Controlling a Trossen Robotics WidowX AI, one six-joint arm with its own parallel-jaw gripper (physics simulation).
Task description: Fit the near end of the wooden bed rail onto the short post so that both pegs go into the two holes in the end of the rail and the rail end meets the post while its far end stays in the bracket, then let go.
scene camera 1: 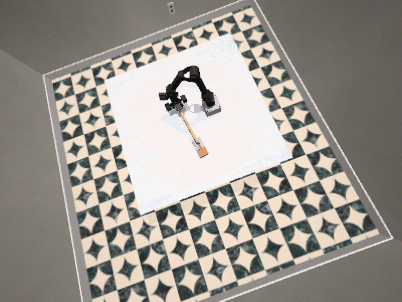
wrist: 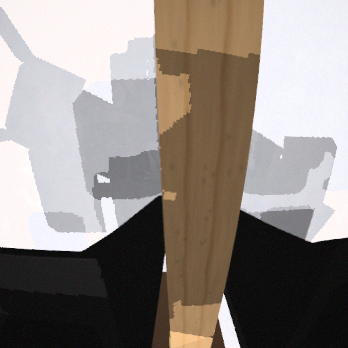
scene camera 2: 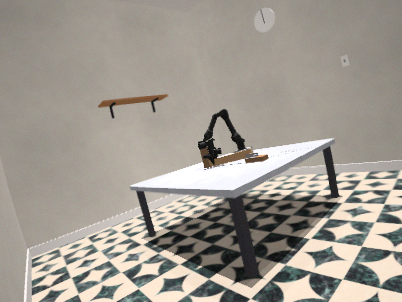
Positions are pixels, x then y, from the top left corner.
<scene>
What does my gripper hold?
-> A wooden bed rail.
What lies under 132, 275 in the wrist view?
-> My gripper.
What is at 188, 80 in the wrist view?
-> A wooden bed rail.
</scene>
